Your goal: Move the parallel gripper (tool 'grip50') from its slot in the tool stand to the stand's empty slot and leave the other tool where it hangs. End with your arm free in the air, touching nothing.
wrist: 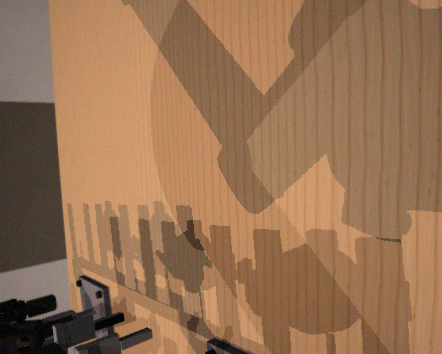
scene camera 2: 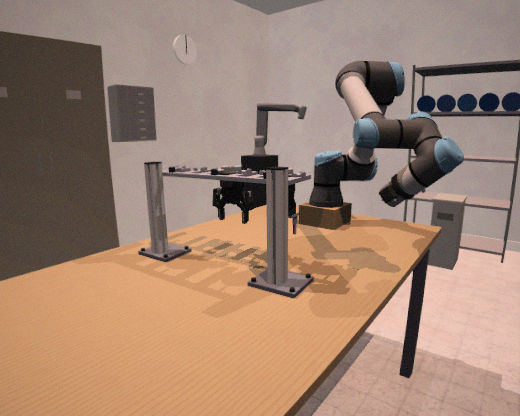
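Seen in the pictures: arm's base at its link origin: (scene camera 2: 326, 203).
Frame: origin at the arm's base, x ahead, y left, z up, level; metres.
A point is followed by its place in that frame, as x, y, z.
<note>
The arm's bare tool end (scene camera 2: 391, 195) is in the air to the right of the stand, with no tool on it. The tool stand (scene camera 2: 277, 235) @(0.644, 0.288, 0.063) has two upright posts and a flat plate on top; a foot plate of it shows in the wrist view. The black adaptive gripper (scene camera 2: 232, 196) (wrist: 22, 325) hangs under the plate between the posts. The parallel gripper (scene camera 2: 295, 223) (wrist: 75, 327) hangs near the right post, which hides most of it in scene camera 2; its two thin fingers show apart in the wrist view. I cannot tell which slot is empty.
The stand stands on the wooden table (scene camera 2: 125, 320) @(0.994, 0.148, -0.086) (wrist: 110, 150) @(0.373, -0.102, -0.086). The arm's base is on a brown block (scene camera 2: 325, 215) @(0.085, 0.055, -0.029) at the back. A smaller arm (scene camera 2: 262, 125) shows behind the stand. A shelf rack (scene camera 2: 467, 114) and a grey cabinet (scene camera 2: 446, 240) are beyond the table.
</note>
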